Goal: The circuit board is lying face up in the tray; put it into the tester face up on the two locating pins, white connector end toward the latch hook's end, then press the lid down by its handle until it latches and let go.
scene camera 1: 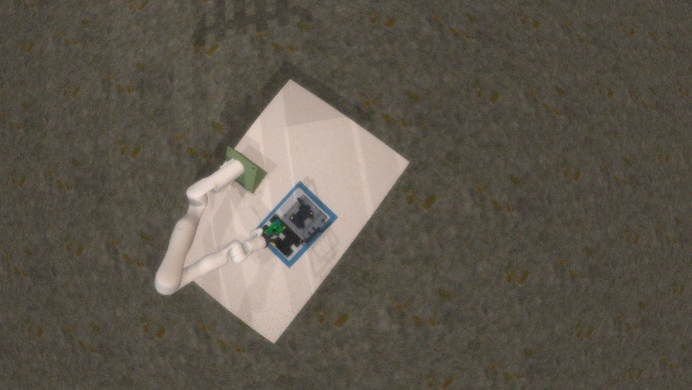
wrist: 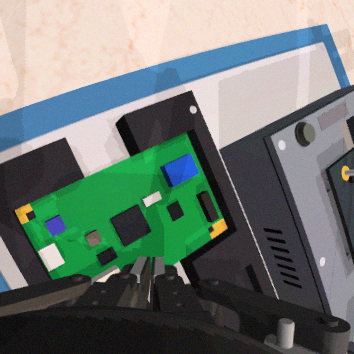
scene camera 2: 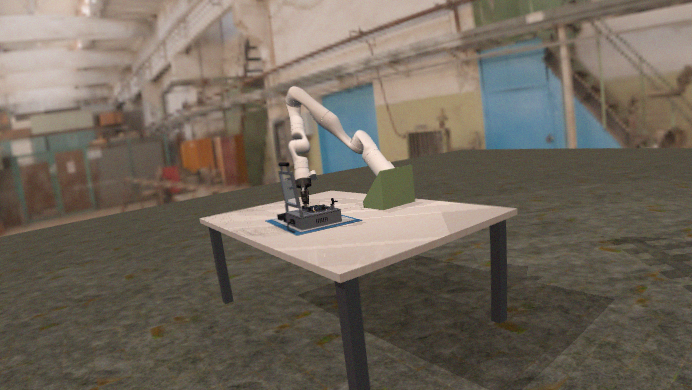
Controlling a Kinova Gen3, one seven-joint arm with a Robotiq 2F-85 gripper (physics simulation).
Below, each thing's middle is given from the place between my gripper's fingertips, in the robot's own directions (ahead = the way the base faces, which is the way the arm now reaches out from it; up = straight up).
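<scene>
I find the green circuit board (wrist: 157,202) 1 cm to the left of my hand and 3 cm behind it.
</scene>
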